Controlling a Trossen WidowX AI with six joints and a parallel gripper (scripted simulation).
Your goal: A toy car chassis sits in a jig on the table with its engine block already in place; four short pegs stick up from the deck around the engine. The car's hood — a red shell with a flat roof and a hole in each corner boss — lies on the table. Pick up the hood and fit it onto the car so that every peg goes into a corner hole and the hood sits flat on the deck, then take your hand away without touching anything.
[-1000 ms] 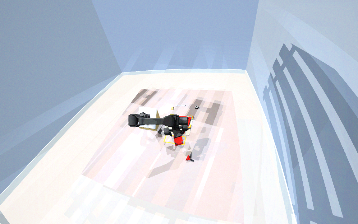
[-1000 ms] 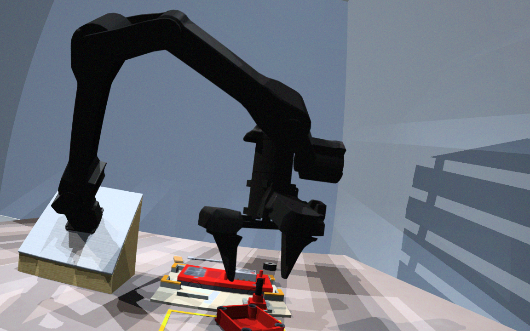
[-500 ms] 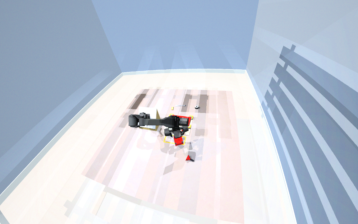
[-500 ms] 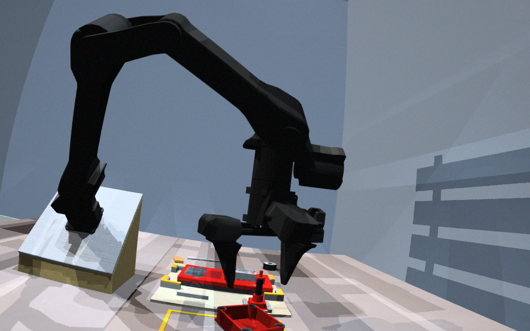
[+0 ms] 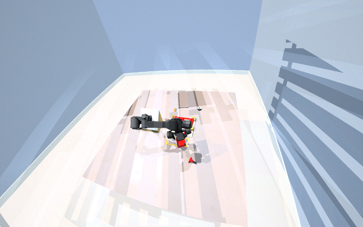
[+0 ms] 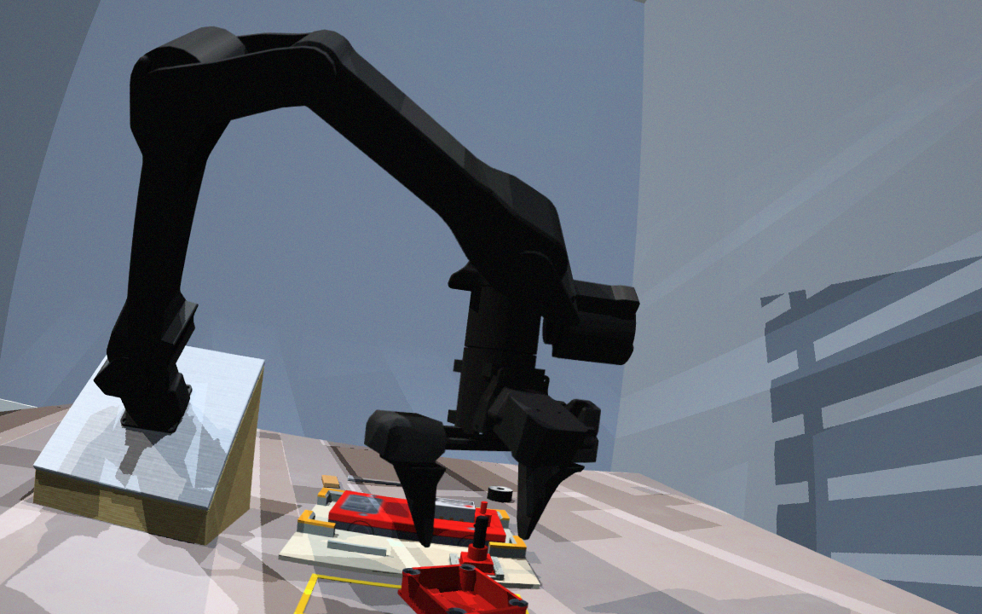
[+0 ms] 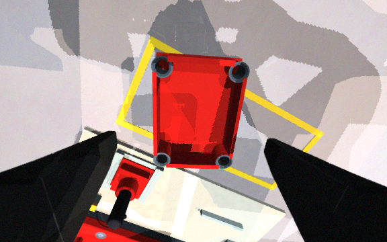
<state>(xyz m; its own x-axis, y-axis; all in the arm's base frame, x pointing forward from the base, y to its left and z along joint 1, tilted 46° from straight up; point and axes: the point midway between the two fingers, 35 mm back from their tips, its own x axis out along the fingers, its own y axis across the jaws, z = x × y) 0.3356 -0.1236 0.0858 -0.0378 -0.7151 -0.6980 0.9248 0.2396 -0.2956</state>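
My gripper tip is 60 mm above the red hood and 10 mm past it. Round my gripper tip: grey engine block 220 mm to the left, 40 mm below, 10 mm ahead; then red cone-shaped part 160 mm to the right, 110 mm ahead, 50 mm below; then white jig 200 mm to the left, 50 mm below, 30 mm behind.
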